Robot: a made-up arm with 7 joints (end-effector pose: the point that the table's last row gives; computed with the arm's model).
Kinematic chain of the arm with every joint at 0, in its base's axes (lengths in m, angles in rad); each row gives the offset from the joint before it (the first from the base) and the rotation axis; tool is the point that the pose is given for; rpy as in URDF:
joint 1: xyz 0 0 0.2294 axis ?
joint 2: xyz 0 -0.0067 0.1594 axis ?
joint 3: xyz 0 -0.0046 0.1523 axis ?
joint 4: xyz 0 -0.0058 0.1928 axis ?
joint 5: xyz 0 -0.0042 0.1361 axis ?
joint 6: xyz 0 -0.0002 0.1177 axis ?
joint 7: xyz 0 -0.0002 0.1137 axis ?
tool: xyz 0 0 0 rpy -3.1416 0 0
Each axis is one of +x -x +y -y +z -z.
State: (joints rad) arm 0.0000 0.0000 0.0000 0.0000 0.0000 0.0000 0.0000
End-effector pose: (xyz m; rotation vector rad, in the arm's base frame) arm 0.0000 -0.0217 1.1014 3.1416 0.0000 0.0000
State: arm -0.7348 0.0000 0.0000 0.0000 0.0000 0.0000 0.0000
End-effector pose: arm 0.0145 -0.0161 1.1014 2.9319 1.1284 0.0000
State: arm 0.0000 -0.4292 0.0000 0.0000 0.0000 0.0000 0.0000
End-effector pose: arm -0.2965 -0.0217 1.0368 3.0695 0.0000 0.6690
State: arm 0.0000 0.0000 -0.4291 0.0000 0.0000 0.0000 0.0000
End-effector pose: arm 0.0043 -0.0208 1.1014 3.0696 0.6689 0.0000
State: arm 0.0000 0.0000 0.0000 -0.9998 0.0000 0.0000 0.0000
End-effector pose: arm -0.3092 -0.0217 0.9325 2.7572 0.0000 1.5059
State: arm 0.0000 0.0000 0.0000 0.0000 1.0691 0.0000 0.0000
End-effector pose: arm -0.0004 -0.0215 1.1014 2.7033 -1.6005 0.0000
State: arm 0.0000 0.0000 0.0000 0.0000 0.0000 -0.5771 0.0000
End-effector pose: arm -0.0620 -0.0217 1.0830 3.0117 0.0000 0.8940
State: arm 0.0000 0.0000 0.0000 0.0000 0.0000 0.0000 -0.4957
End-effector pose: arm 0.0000 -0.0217 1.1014 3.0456 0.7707 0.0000
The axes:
joint 1: -z
joint 2: +y
joint 3: -z
joint 4: +y
joint 5: -z
joint 6: +y
joint 7: -z

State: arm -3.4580 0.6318 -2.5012 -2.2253 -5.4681 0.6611 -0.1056
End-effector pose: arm -0.3552 0.0336 0.3646 -0.9800 0.2918 -2.2431
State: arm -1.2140 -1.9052 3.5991 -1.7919 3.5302 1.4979 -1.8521
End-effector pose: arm 0.0515 -0.2741 0.5113 0.0820 -1.7807 1.3342
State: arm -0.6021 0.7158 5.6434 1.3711 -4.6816 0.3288 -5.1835
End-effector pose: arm 0.3281 0.4227 0.4998 0.8080 -0.7305 0.1879
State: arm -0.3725 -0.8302 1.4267 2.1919 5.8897 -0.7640 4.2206
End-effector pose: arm -0.0203 -0.3614 0.5334 -0.9997 -1.3219 -1.1066
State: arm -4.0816 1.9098 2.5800 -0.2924 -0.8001 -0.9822 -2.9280
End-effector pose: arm -0.2222 -0.5364 0.0956 -1.0590 -0.5116 0.3825
